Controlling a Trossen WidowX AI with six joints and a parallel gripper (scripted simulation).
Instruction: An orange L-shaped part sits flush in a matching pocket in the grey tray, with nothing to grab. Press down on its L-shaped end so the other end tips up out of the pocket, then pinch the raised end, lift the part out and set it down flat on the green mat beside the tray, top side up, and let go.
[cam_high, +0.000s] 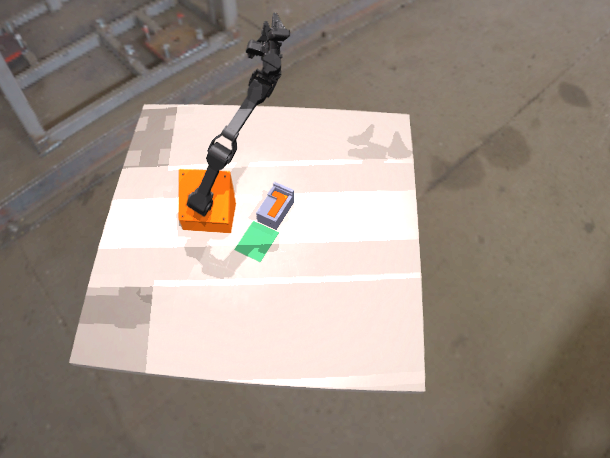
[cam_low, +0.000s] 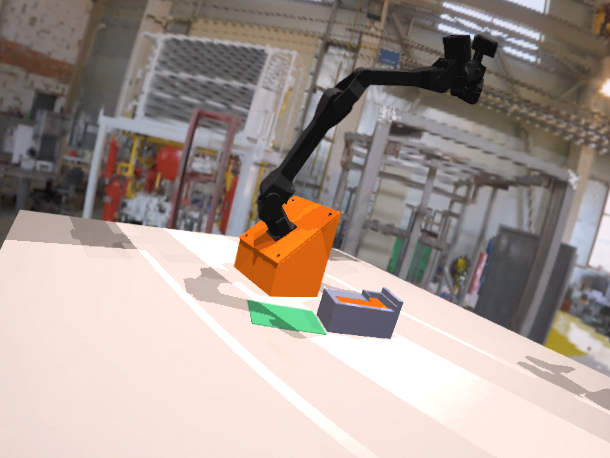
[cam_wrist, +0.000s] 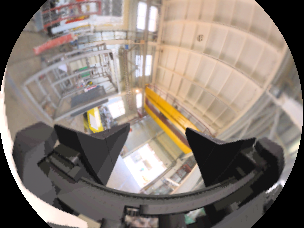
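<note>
Now: gripper tip 50 mm short of the orange L-shaped part, 280 mm to the left of it and 680 mm above it. The rest, counted from my gripper tip: green mat: 440 mm to the right, 750 mm below.
</note>
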